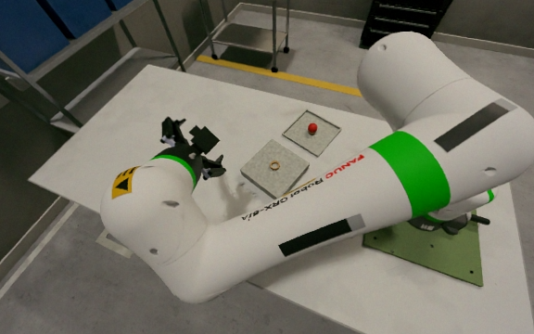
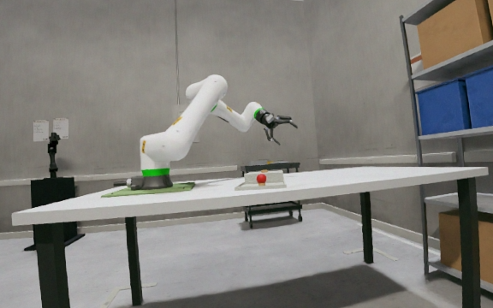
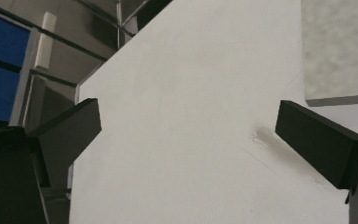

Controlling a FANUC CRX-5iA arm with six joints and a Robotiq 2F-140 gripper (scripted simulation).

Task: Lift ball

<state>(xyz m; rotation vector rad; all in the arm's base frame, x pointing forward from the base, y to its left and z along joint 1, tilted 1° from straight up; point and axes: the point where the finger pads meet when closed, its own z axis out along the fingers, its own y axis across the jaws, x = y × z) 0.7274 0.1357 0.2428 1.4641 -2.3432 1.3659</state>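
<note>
Now: hand 35 cm to the left of the red ball, 28 cm past it and 22 cm above it.
</note>
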